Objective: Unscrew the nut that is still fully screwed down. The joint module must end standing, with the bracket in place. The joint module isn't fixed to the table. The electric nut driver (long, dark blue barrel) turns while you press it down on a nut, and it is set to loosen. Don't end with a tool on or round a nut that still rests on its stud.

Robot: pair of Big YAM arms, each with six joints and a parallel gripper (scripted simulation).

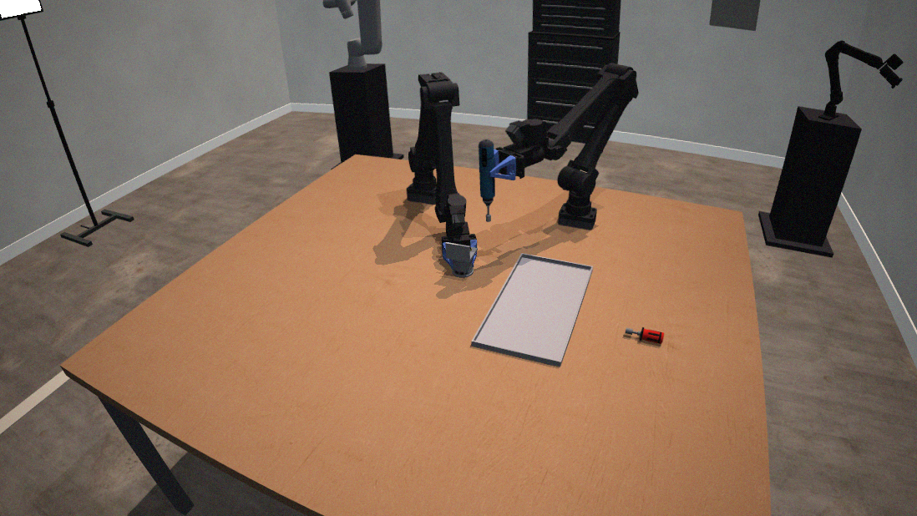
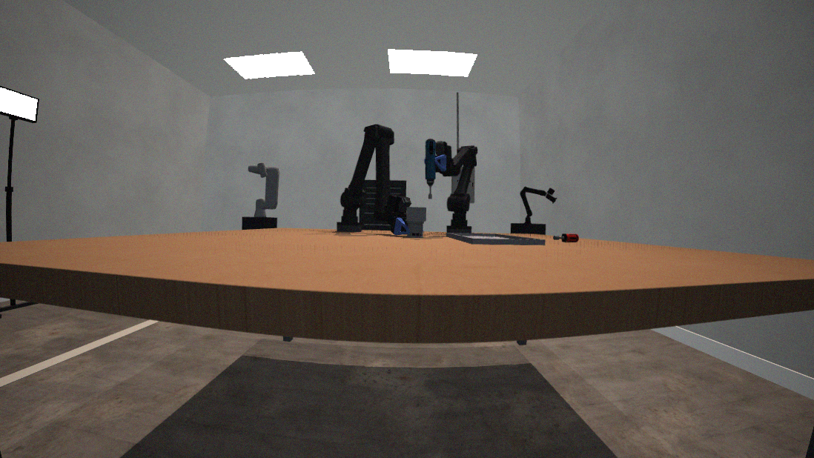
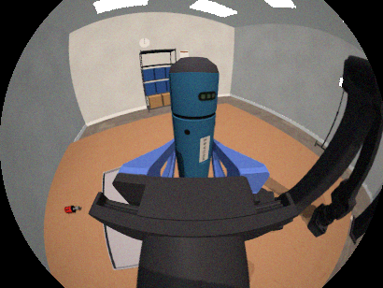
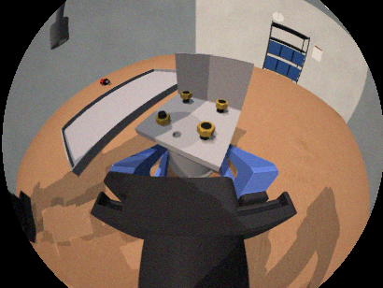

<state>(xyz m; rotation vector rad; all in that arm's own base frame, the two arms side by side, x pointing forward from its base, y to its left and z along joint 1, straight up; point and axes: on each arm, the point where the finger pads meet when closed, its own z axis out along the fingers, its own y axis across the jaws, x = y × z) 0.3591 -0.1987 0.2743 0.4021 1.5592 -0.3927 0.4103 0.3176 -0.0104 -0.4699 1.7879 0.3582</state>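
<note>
My right hand is 10 mm below the joint module. From my right hand the other things lie so: flat grey tray: 80 mm ahead, 250 mm to the left, 20 mm below; then red-handled tool: 130 mm ahead, 540 mm to the left, 10 mm below; then grey bracket: 50 mm above.
</note>
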